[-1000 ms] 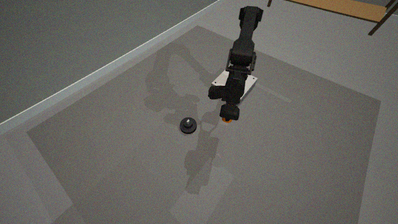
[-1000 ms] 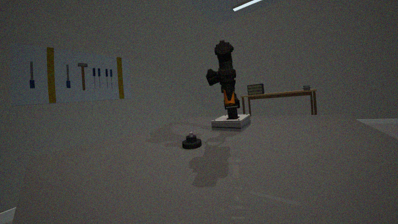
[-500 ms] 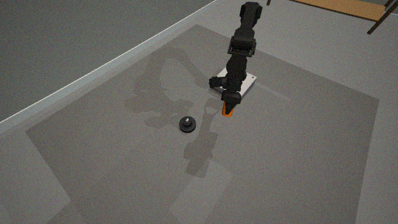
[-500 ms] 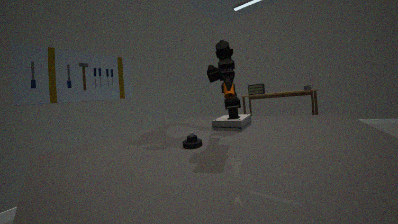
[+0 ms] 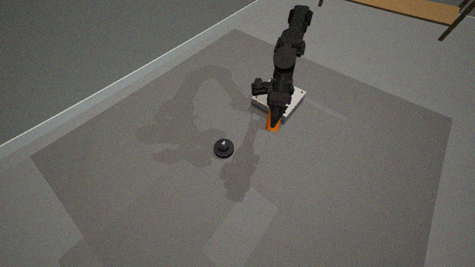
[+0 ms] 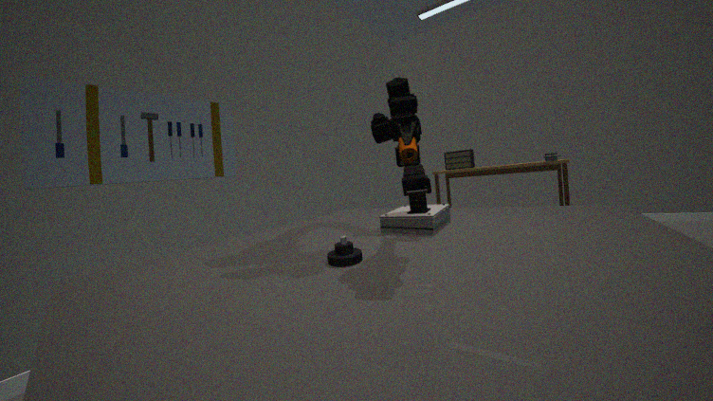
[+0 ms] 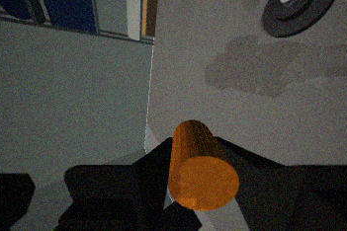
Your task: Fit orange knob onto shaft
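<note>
The orange knob is 2 cm behind my gripper tip, 2 cm above it and 1 cm to the right of it. Also, from my gripper tip: dark round pedestal: 21 cm below, 16 cm to the right, 5 cm ahead.
</note>
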